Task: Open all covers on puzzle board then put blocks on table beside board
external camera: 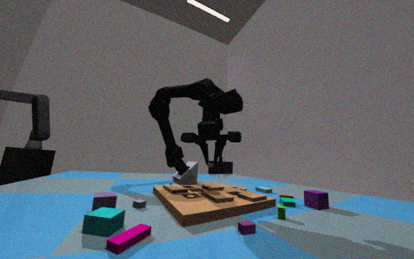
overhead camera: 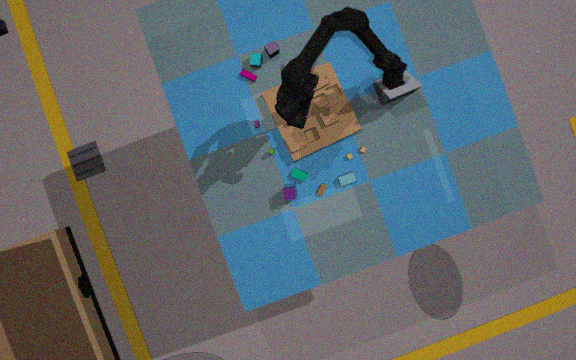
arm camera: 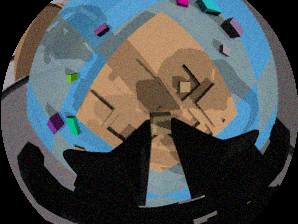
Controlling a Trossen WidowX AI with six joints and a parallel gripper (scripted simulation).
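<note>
Now: gripper tip 2 cm past the grey block, 19 cm to the left of it and 11 cm above it. The rest, counted from my gripper tip: lime block: 17 cm ahead, 10 cm to the left, 10 cm below; green block: 10 cm ahead, 23 cm to the left, 11 cm below; magenta block: 18 cm ahead, 2 cm to the right, 11 cm below.
</note>
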